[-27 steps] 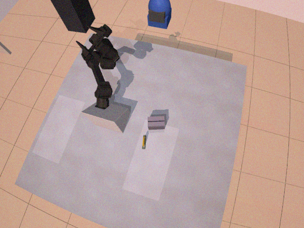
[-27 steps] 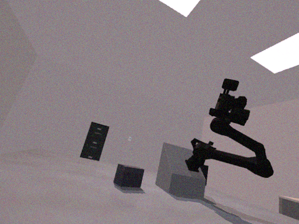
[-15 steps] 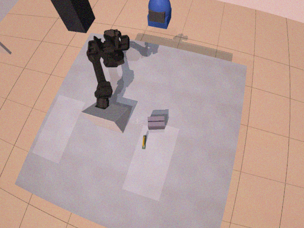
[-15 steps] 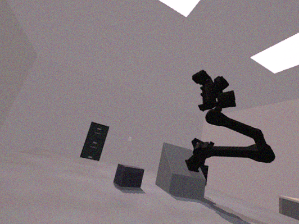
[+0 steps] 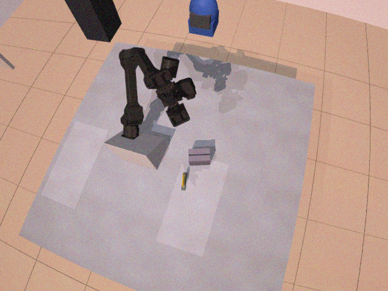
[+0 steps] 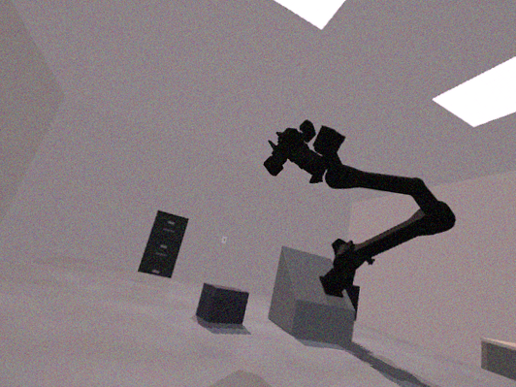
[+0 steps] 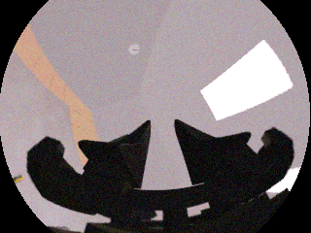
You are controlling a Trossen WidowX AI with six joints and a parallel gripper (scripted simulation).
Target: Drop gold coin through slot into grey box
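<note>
The gold coin is 9 cm to the right of my gripper tip and 51 cm below it.
</note>
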